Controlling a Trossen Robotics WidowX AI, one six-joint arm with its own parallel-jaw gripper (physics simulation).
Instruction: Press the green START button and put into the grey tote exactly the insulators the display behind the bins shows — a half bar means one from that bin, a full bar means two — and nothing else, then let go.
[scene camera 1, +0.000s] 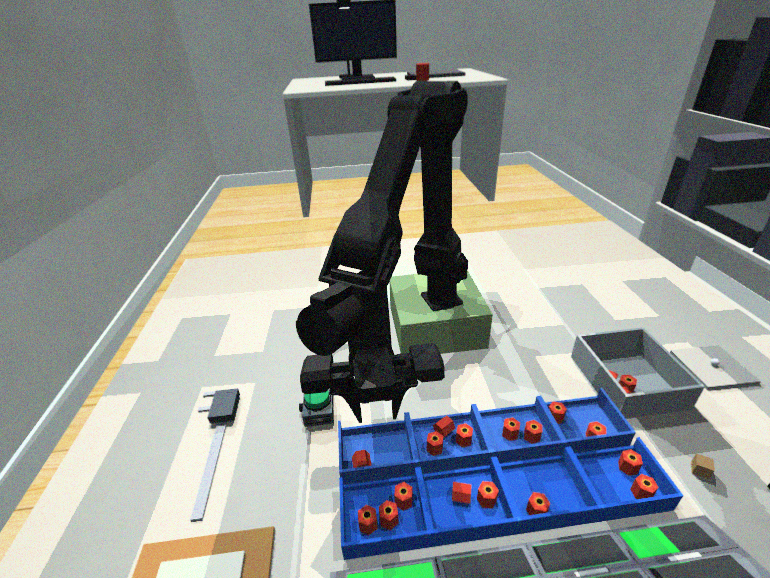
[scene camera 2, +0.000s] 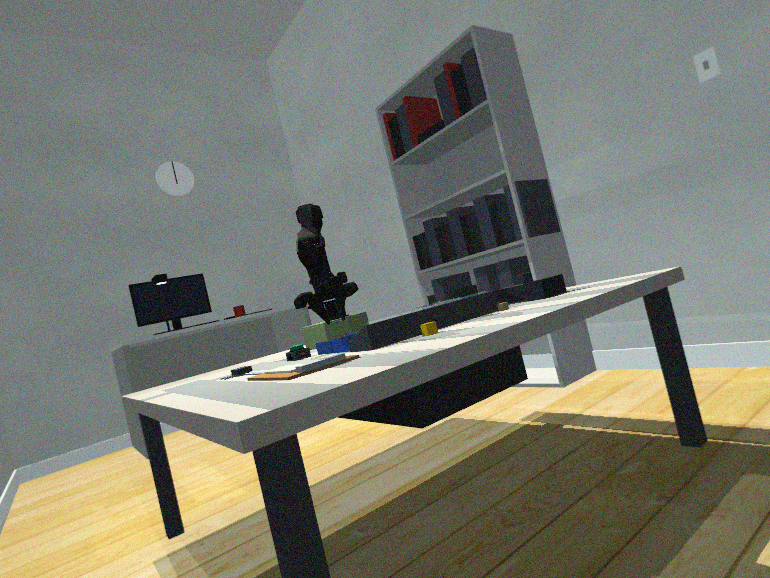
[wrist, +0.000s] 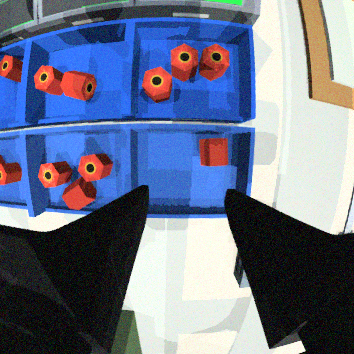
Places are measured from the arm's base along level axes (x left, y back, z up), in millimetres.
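Pixels of known places: gripper, between the fingertips: (scene camera 1: 377, 419) (scene camera 2: 336, 322) (wrist: 187, 194); arm's base, origin of its link: (scene camera 1: 441, 299) (scene camera 2: 337, 318).
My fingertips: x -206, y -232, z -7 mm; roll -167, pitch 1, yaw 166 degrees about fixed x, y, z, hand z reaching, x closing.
Ahead of a thing's pixels: the offset from my fingertips to its top centre. "*": to the spot under its first point.
My gripper (scene camera 1: 377, 418) (scene camera 2: 334, 318) (wrist: 187, 194) is part-way open and empty, above the robot-side edge of the blue bins (scene camera 1: 466, 536) (wrist: 165, 155), by the end bin. That bin holds one red insulator @[dz -48, dx -33, dy -17 mm] (scene camera 1: 360, 458) (wrist: 214, 152). The bin beside it holds three, and the other bins hold one to three each. The green START button @[dz -36, dx -72, dy +115 mm] (scene camera 1: 317, 399) (scene camera 2: 298, 349) is beside the gripper. The grey tote @[dz -23, dx +455, dy -13 mm] (scene camera 1: 662, 401) holds at least two red insulators, one @[dz -47, dx +431, dy -31 mm] (scene camera 1: 628, 382) plainly seen. The display @[* dz -31, dx +60, dy -203 mm] (scene camera 1: 485, 563) is cut off; one cell looks fully green, another about half green.
A caliper @[dz -58, dx -254, dy +104 mm] (scene camera 1: 214, 438) and an orange-brown board @[* dz -71, dx -182, dy -85 mm] (scene camera 1: 261, 550) lie at the left. A wooden block @[dz -57, dx +417, dy -183 mm] (scene camera 1: 702, 466) is right of the bins, and a grey lid @[dz -70, dx +621, dy -40 mm] (scene camera 1: 733, 371) lies beyond the tote. A yellow block @[dz -50, dx -3, dy -324 mm] (scene camera 2: 429, 327) stands behind the display. The arm stands on a green base (scene camera 1: 441, 332).
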